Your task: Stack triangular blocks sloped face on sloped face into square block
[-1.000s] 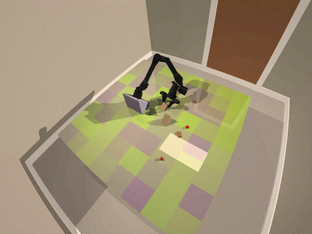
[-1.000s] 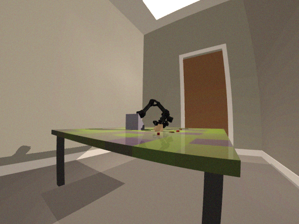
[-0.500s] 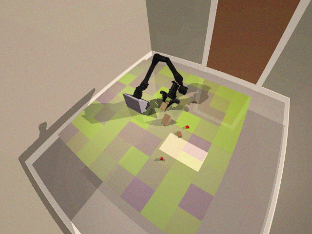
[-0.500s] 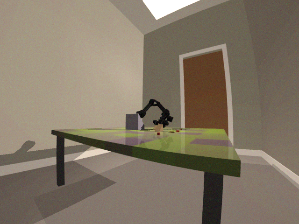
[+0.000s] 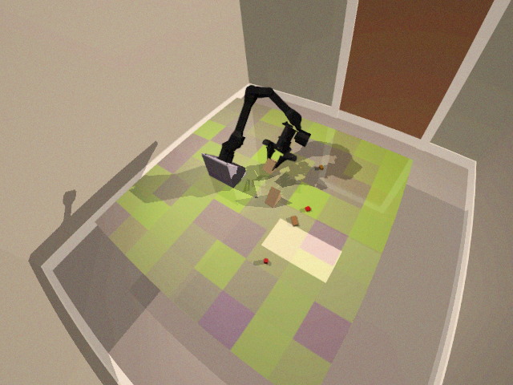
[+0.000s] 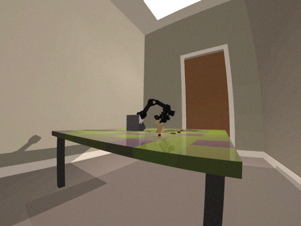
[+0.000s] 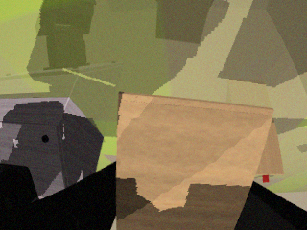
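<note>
The brown triangular block lies 12 cm to the right of my gripper tip, 8 cm ahead of it and 7 cm below it. Round my gripper tip: orange piece: 21 cm ahead, 18 cm to the left, 8 cm below; tan triangular block: 1 cm above; brown block: 22 cm ahead, 19 cm to the right, 8 cm below.
</note>
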